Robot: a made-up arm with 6 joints.
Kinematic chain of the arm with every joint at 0, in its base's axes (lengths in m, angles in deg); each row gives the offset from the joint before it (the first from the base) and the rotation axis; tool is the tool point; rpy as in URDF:
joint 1: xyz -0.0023 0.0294 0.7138 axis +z
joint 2: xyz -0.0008 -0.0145 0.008 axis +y
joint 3: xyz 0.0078 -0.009 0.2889 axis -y
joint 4: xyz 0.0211 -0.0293 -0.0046 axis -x
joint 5: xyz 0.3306 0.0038 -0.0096 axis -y
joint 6: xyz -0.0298 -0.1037 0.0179 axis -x
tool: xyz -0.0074 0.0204 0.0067 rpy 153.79 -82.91 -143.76
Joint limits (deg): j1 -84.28..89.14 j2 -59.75..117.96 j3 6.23..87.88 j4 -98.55..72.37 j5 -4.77..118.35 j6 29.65..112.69
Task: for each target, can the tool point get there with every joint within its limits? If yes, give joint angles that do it. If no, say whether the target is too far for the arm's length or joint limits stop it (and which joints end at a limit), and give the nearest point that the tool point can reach.
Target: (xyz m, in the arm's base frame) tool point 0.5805 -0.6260 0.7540
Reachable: no: too far | nearest point 0.4494 -0.4786 0.7468 | short by 0.197 m
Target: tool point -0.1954 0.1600 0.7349
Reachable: no: joint limits stop it (at a limit: joint 1, joint 3, joint 4, joint 6) | nearest point 0.0101 0.4322 0.7630 | short by 0.342 m
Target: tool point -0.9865 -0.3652 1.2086
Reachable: no: too far | nearest point -0.5684 -0.1976 1.0222 | short by 0.487 m
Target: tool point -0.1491 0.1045 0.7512
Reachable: no: joint limits stop it (at a limit: joint 1, joint 3, joint 4, joint 6) | nearest point 0.0156 0.4019 0.8708 | short by 0.360 m
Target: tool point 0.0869 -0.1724 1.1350
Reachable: yes | joints -38.71 -21.47 18.66 -43.44 19.75 76.71
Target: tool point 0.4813 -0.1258 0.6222
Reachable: yes | joints -4.16 63.29 30.75 -27.75 18.29 68.28
